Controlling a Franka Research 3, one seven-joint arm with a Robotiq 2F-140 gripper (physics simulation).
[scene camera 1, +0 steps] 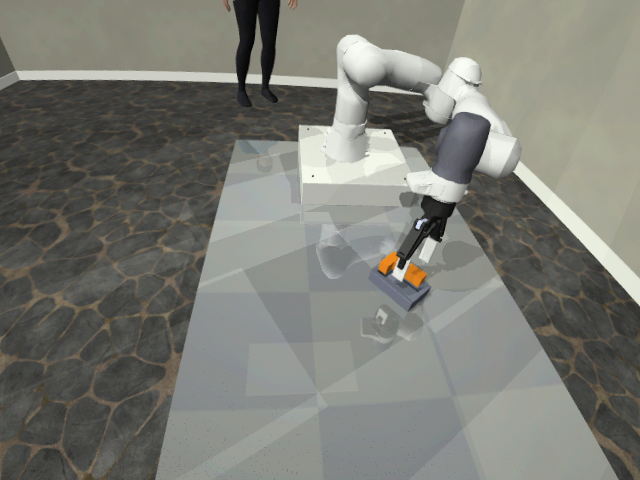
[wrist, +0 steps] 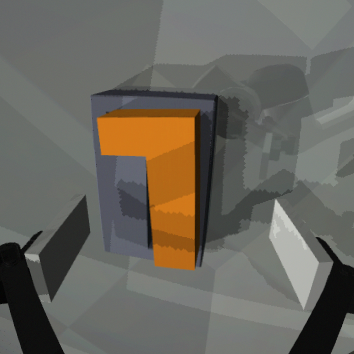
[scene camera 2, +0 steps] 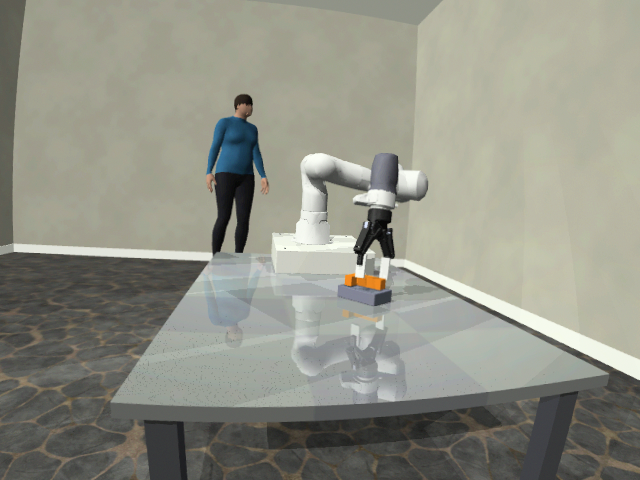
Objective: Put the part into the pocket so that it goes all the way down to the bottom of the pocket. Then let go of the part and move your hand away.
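The orange L-shaped part lies on the grey-blue pocket block. It stands well above the block's rim. In the wrist view its long arm runs down the right side and its end shows past the block's lower edge. The part hides much of the pocket; how its underside rests cannot be seen. My gripper is open and empty. Its white fingertips stand wide apart, one on each side of the long arm, clear of the part in the wrist view.
The block stands on the shiny grey table. The white robot base is behind it. A person stands beyond the table, to the left of the base.
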